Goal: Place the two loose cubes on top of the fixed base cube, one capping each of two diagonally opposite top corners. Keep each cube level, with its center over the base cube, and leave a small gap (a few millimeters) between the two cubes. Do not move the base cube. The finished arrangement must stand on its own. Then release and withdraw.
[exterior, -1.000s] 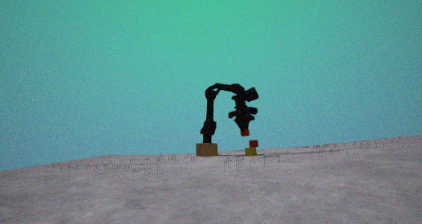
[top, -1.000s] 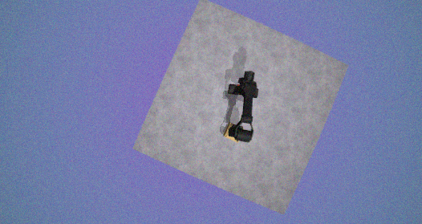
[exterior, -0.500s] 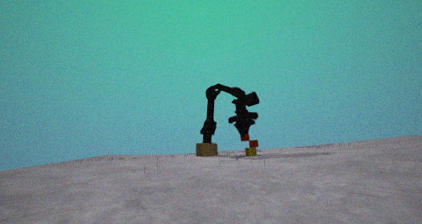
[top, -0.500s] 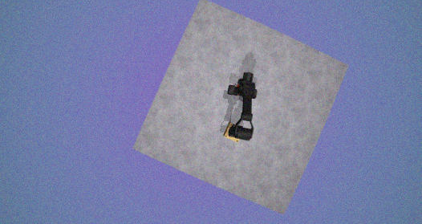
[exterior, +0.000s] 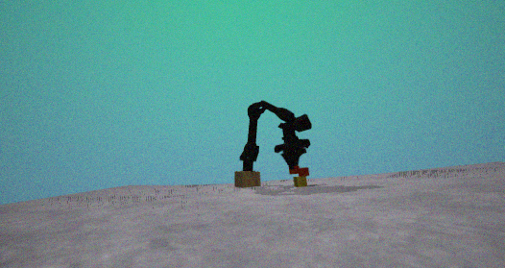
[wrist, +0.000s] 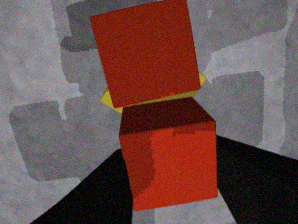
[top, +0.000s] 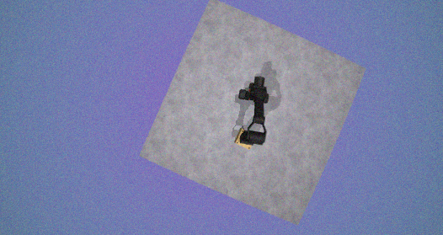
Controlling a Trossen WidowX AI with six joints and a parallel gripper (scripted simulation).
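Right now the yellow base cube is 50 mm below my gripper tip, 20 mm ahead of it and 10 mm to the left of it. Also, from my gripper tip: red cube right at my gripper tip.
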